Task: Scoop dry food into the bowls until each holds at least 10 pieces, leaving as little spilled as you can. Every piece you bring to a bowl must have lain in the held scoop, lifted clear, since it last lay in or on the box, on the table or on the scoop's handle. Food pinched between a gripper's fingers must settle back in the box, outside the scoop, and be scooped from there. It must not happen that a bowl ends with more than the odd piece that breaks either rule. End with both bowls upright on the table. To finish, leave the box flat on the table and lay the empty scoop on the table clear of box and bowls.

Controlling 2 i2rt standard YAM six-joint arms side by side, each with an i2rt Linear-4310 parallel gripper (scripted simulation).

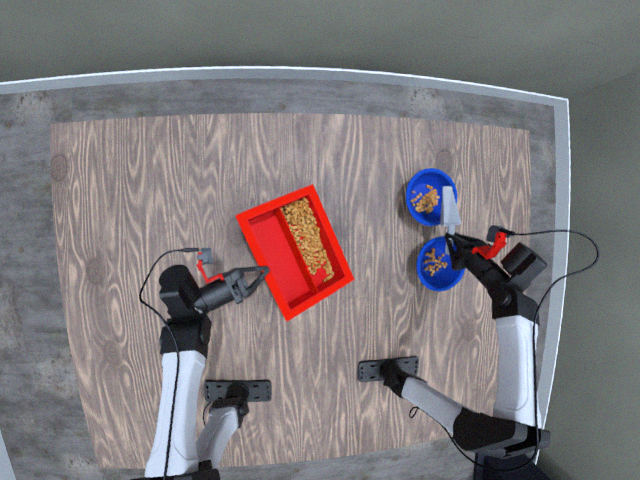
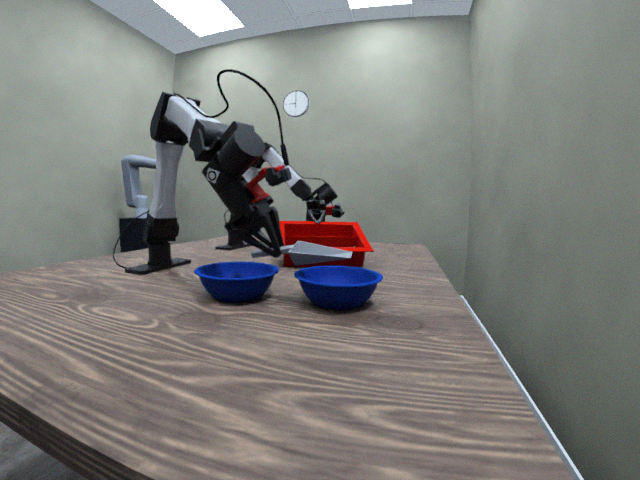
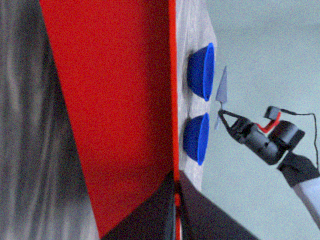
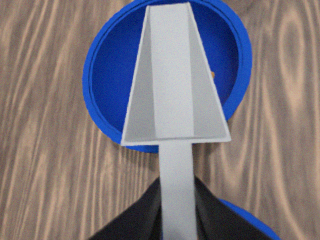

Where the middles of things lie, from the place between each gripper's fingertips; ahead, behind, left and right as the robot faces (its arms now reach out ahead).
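Grey scoop (image 2: 301, 253): my right gripper (image 2: 280, 254) is 40 mm short of it. The red box (image 1: 295, 290) is 20 mm below my right hand and 410 mm to the left of it.
Measured from my left hand (image 1: 268, 268), the red box is 30 mm ahead, 80 mm to the right and 50 mm below; the grey scoop is 70 mm ahead of that same hand, 490 mm to the right of it and 30 mm below it.
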